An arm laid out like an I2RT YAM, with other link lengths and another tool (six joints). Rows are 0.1 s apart.
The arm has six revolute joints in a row. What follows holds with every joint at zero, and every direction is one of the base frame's. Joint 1 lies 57.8 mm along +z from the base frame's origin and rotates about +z. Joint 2 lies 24.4 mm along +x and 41.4 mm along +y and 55.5 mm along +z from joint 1 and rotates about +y. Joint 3 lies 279.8 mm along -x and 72.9 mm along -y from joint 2 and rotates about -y. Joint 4 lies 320.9 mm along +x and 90.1 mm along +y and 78.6 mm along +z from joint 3 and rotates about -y. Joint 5 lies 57.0 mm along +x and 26.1 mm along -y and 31.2 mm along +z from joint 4 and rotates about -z. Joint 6 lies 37.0 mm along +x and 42.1 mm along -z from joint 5 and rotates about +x. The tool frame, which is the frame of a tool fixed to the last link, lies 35.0 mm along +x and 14.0 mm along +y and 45.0 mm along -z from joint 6; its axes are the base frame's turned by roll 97.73, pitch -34.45 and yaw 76.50 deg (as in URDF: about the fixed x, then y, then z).
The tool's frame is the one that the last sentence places.
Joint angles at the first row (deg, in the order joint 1, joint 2, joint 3, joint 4, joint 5, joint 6):
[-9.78 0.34 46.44 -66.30 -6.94 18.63]
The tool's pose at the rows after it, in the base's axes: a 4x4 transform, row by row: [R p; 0 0 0 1], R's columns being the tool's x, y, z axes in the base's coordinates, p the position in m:
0.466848 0.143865 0.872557 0.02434; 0.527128 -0.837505 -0.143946 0.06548; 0.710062 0.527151 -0.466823 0.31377; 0 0 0 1
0.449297 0.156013 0.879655 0.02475; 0.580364 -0.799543 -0.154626 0.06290; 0.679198 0.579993 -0.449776 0.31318; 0 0 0 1
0.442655 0.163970 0.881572 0.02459; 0.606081 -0.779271 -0.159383 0.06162; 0.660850 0.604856 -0.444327 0.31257; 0 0 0 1
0.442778 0.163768 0.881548 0.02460; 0.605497 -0.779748 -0.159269 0.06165; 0.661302 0.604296 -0.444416 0.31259; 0 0 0 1
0.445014 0.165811 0.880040 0.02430; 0.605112 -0.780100 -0.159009 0.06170; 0.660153 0.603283 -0.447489 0.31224; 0 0 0 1
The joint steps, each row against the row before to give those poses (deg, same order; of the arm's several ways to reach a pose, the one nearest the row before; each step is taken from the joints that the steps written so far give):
[0.00 0.00 0.02 1.29 -0.04 -0.04]
[0.00 0.00 -0.03 0.67 -0.02 -3.69]
[0.00 0.00 0.00 0.11 -0.02 -1.88]
[0.00 0.00 0.00 0.00 0.00 0.04]
[0.01 0.00 0.01 -0.19 0.00 0.00]

